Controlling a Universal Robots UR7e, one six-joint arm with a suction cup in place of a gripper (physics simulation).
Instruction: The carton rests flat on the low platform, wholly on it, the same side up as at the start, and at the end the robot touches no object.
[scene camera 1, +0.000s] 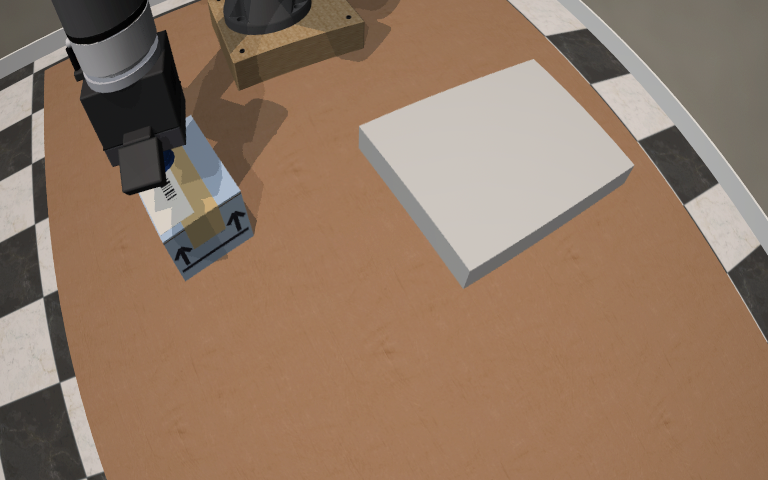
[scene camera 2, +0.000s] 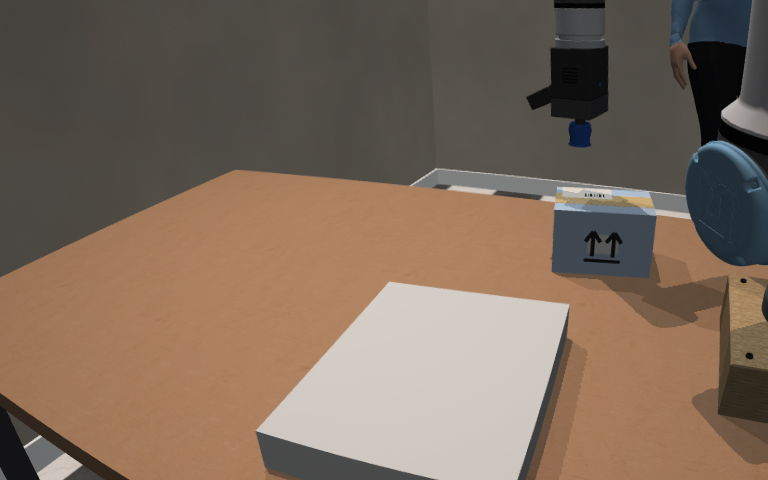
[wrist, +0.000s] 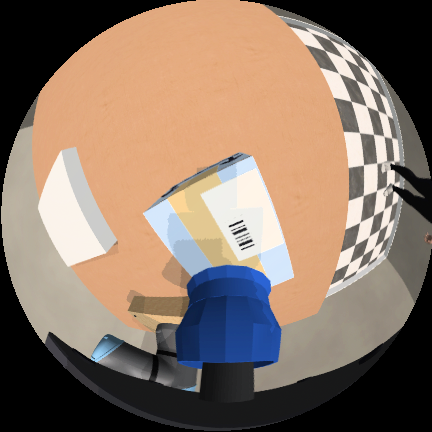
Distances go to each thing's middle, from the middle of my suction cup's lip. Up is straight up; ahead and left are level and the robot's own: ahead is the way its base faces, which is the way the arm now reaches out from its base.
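The light blue carton (scene camera 1: 200, 216) is 150 mm below my suction cup and 40 mm behind it. Going by their middles, the carton is the nearest to my suction cup of the things named here. Then I see the low platform (scene camera 2: 424, 376), which is 170 mm below my suction cup, 430 mm to the left of it and 20 mm behind it.
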